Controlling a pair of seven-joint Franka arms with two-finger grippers.
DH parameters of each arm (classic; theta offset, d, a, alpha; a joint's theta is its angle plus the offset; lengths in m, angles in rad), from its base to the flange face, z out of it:
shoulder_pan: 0 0.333 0 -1.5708
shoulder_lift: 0 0 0 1.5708
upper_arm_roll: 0 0.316 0.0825 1.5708
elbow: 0 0 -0.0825 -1.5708
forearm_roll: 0 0.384 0 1.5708
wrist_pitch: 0 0 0.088 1.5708
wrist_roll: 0 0.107 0 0
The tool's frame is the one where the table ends.
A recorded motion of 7 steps. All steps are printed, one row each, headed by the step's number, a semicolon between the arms.
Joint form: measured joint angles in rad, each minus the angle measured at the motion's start. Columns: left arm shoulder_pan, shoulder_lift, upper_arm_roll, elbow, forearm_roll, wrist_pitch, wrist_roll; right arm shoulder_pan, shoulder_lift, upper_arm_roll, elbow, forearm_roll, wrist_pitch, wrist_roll.
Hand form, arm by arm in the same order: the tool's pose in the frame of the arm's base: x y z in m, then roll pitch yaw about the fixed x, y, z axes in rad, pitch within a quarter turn. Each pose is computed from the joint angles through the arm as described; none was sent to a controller.
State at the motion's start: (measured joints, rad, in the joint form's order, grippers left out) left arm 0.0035 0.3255 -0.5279 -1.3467 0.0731 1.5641 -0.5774; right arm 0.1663 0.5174 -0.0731 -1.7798 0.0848 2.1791 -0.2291
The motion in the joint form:
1: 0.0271 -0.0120 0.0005 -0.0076 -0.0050 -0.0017 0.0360; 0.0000 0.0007 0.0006 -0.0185 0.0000 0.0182 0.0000
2: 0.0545 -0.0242 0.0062 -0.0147 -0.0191 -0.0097 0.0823; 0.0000 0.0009 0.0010 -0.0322 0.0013 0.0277 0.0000
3: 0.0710 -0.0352 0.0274 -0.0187 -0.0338 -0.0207 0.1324; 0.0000 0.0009 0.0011 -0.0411 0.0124 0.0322 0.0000
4: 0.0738 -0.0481 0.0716 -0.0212 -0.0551 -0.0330 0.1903; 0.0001 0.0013 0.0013 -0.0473 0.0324 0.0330 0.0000
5: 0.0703 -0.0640 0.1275 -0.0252 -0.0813 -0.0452 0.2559; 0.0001 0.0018 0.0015 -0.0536 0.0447 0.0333 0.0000
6: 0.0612 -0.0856 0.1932 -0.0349 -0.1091 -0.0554 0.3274; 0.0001 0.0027 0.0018 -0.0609 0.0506 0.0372 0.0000
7: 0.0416 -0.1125 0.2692 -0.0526 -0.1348 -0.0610 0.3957; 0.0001 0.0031 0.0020 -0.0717 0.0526 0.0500 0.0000
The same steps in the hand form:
1: 0.5830 -0.2517 0.5595 3.0993 0.1005 0.0572; 0.6377 0.0661 0.2508 -3.0888 0.1085 0.2794
2: 0.5862 -0.2343 0.5622 3.0913 0.1061 0.0422; 0.6344 0.0658 0.2458 -3.0874 0.1127 0.2782
3: 0.5899 -0.2155 0.5643 3.0858 0.1127 0.0278; 0.6321 0.0658 0.2425 -3.0790 0.1155 0.2712
4: 0.5940 -0.1936 0.5668 3.0785 0.1191 0.0142; 0.6301 0.0663 0.2398 -3.0639 0.1184 0.2590
5: 0.5971 -0.1698 0.5701 3.0673 0.1239 -0.0023; 0.6280 0.0666 0.2370 -3.0542 0.1232 0.2515
6: 0.5982 -0.1445 0.5746 3.0551 0.1247 -0.0208; 0.6260 0.0665 0.2338 -3.0496 0.1268 0.2477
7: 0.5969 -0.1194 0.5794 3.0455 0.1211 -0.0359; 0.6239 0.0661 0.2301 -3.0496 0.1252 0.2453

